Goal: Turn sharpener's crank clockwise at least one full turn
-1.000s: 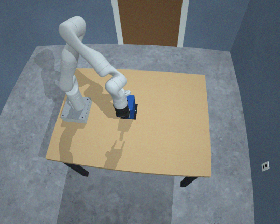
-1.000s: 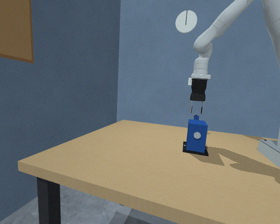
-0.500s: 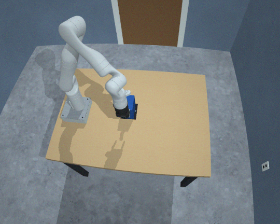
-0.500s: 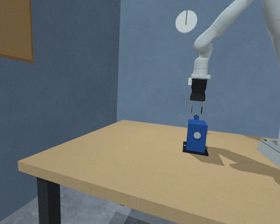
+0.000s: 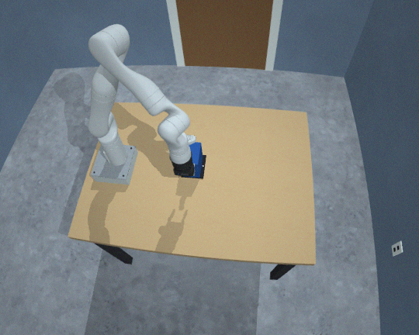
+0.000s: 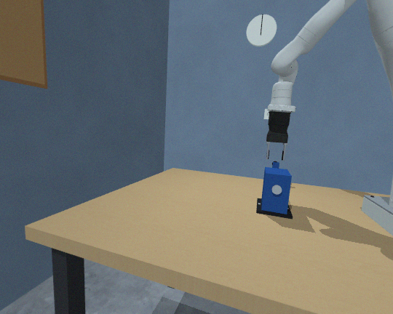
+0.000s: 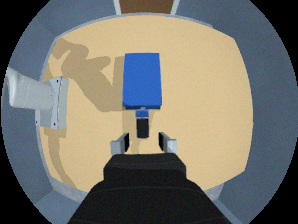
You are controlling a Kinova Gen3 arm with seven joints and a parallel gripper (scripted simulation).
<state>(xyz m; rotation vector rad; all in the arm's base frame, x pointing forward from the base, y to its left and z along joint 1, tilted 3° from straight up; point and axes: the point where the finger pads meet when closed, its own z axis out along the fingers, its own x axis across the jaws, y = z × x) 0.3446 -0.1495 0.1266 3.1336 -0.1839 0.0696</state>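
The dark crank handle lies 20 mm to the left of my hand and 30 mm below it.
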